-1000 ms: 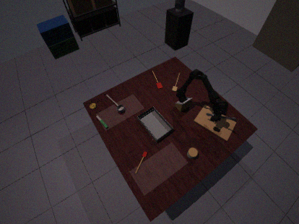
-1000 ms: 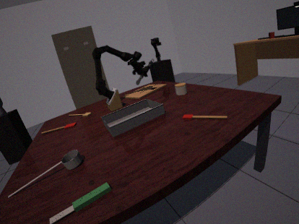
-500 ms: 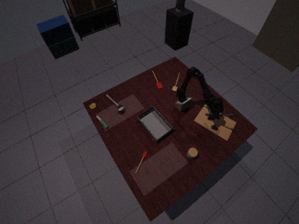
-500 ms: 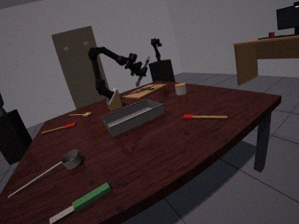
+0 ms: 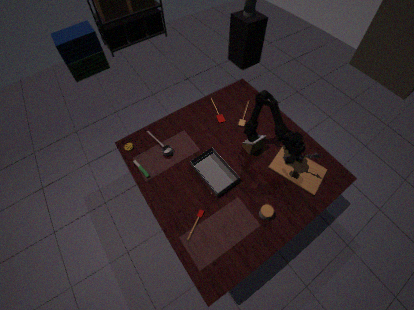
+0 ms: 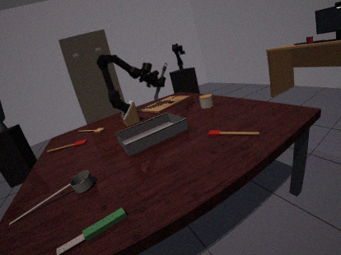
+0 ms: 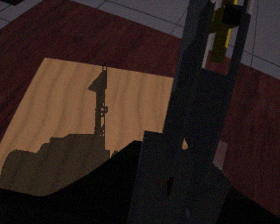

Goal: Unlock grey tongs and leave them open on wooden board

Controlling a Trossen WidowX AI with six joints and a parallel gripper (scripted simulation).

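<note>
The wooden board is 14 cm below my gripper tip, 4 cm behind it and 1 cm to the right of it. Also, from my gripper tip: grey roasting tin (47 cm ahead, 32 cm to the right, 12 cm below); then round tub (37 cm ahead, 12 cm below, 10 cm to the left); then green-handled knife (89 cm ahead, 66 cm to the right, 14 cm below).
</note>
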